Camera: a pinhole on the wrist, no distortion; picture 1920 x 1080 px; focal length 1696.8 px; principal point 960.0 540.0 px. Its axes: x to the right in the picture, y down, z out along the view. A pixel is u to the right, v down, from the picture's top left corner.
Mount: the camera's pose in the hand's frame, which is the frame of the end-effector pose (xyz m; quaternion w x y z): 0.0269 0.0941 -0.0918 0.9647 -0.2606 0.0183 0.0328
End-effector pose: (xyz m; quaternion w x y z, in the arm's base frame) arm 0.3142 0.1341 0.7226 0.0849 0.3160 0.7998 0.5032
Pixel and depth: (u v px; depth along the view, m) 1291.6 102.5 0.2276
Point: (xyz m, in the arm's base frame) 0.3789 0.3274 0.8119
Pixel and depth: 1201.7 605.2 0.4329
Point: 0.5008 0.4904 0.8936
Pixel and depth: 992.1 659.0 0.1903
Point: 0.4028 0.2622 0.8704
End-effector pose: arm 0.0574 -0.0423 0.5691 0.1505 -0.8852 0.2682 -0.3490
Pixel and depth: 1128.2 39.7 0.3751
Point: 0.2351 -0.2193 0.3222
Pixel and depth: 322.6 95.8 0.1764
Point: 0.0467 -0.1297 0.4263
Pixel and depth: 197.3 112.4 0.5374
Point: 0.1677 -0.0845 0.0360
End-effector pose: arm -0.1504 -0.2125 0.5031 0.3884 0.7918 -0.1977 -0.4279
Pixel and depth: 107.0 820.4 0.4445
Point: -0.4724 -0.4359 0.8055
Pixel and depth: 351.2 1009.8 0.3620
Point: -0.3483 -0.4456 0.7775
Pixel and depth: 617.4 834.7 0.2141
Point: -0.2180 -0.3807 0.6672
